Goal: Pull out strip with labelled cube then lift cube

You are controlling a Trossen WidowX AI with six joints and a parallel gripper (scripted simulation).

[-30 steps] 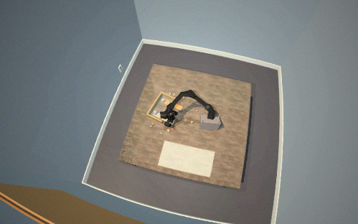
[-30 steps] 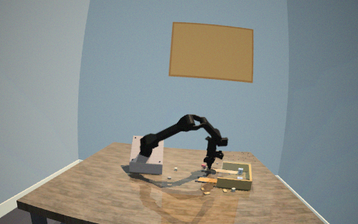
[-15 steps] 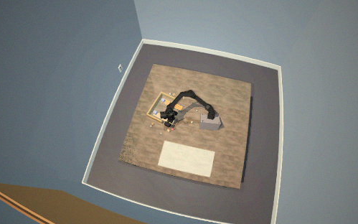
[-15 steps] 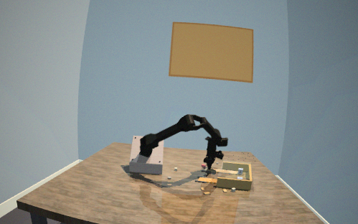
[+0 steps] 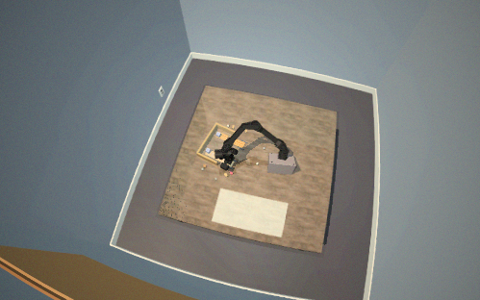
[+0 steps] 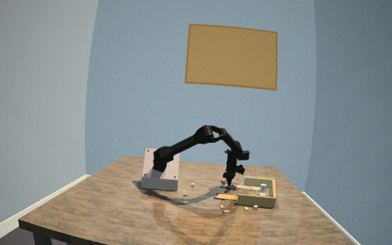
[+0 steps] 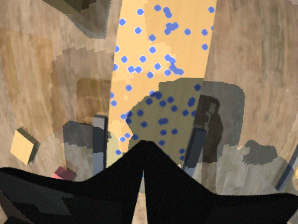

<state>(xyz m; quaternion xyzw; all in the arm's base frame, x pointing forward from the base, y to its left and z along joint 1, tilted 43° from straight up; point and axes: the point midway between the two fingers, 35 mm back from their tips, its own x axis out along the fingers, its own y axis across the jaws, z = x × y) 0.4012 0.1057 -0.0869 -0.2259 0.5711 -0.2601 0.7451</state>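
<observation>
My gripper tip is now 8 cm to the right of the pink block and 4 cm past it.
</observation>
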